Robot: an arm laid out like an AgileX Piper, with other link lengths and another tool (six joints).
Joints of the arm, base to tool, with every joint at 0 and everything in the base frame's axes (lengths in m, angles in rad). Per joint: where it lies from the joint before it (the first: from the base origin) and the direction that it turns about. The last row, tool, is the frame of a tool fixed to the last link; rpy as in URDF.
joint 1: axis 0 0 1 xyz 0 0 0.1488
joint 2: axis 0 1 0 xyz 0 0 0
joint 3: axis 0 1 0 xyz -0.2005 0 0.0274
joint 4: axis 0.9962 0 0.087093 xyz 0.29 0 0.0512
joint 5: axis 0 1 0 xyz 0 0 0
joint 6: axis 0.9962 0 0.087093 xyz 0.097 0 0.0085
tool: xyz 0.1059 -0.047 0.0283 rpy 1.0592 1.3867 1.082
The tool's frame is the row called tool.
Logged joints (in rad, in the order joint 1, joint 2, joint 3, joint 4, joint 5, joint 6), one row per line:
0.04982, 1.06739, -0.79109, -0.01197, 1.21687, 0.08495
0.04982, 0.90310, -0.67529, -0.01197, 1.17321, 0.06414
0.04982, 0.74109, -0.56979, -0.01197, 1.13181, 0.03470
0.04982, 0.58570, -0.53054, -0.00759, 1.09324, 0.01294
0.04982, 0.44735, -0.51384, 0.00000, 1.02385, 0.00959
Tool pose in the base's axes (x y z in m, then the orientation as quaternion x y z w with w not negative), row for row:
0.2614, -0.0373, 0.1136, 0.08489, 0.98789, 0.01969, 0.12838
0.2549, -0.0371, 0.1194, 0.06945, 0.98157, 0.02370, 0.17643
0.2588, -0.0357, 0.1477, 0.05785, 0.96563, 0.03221, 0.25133
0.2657, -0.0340, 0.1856, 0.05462, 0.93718, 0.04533, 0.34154
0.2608, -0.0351, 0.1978, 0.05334, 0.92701, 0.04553, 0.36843
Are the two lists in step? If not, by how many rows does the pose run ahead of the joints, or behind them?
The pose runs 1 row ahead of the joints: the pose in row i belongs to the joints in row i + 1.
